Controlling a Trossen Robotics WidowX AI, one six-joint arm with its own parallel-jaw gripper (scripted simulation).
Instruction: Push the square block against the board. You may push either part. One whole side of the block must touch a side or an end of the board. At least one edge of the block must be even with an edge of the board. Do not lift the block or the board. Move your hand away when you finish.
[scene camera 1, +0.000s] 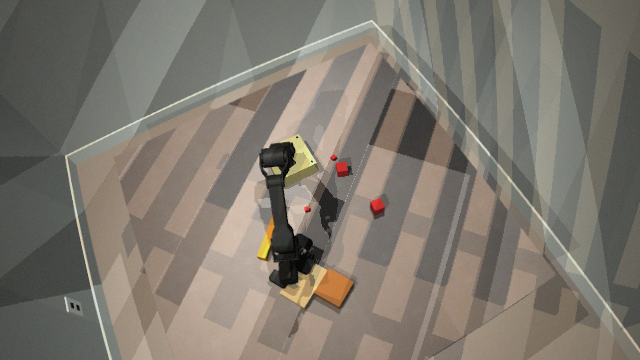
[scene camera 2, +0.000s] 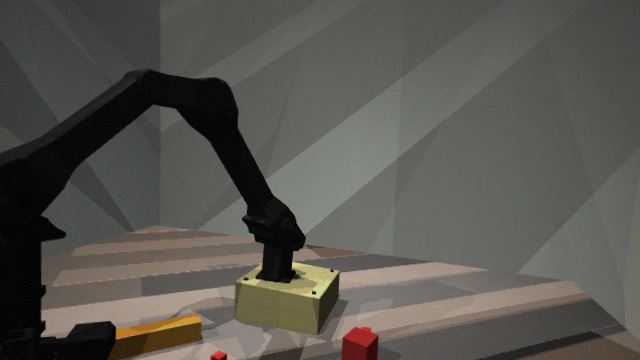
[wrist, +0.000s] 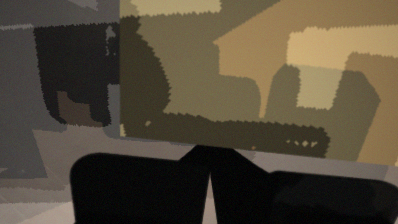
Note:
My gripper (wrist: 210, 145) is shut, with nothing in its grasp. Further things: a pale flat plate (scene camera 1: 302, 292) and an orange-brown square block (scene camera 1: 334, 288).
The pale flat plate shows as well in the wrist view (wrist: 305, 85). Scene camera 2 misses the pale flat plate: it is out of frame. Scene camera 2 does not show the orange-brown square block: it is out of frame.

